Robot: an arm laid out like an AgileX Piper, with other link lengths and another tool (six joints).
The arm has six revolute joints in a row. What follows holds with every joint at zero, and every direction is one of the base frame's.
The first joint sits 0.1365 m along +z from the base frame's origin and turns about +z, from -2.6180 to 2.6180 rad.
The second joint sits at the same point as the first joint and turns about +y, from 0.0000 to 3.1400 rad.
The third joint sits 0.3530 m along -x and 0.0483 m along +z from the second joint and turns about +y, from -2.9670 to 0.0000 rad.
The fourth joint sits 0.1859 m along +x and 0.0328 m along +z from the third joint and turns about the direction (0.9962, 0, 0.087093), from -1.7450 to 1.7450 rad.
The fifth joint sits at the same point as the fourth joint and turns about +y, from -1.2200 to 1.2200 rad.
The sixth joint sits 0.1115 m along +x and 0.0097 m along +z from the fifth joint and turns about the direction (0.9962, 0, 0.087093), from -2.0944 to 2.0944 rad.
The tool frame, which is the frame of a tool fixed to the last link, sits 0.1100 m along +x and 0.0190 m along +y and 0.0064 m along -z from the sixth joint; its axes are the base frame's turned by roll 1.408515, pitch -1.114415 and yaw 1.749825 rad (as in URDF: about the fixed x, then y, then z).
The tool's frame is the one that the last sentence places.
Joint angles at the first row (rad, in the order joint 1, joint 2, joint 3, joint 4, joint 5, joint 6):
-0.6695 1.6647 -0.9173 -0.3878 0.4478 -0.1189
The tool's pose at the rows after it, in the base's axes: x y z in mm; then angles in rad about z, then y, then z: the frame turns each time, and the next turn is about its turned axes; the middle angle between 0 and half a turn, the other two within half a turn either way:
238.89 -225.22 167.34 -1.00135 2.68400 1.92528
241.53 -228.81 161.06 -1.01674 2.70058 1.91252
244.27 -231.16 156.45 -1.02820 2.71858 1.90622
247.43 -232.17 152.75 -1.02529 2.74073 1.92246
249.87 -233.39 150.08 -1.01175 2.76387 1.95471
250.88 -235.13 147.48 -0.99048 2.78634 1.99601
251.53 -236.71 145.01 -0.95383 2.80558 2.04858
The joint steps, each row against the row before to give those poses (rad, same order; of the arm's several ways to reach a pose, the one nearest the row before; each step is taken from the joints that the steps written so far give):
-0.0048 0.0351 -0.0078 -0.0009 -0.0009 -0.0042
-0.0035 0.0279 -0.0137 0.0026 0.0031 -0.0025
-0.0017 0.0235 -0.0189 0.0139 0.0125 -0.0095
-0.0031 0.0209 -0.0231 0.0341 0.0188 -0.0201
-0.0087 0.0181 -0.0250 0.0454 0.0217 -0.0295
-0.0144 0.0158 -0.0212 0.0475 0.0185 -0.0340
-0.0167 0.0134 -0.0160 0.0494 0.0126 -0.0402

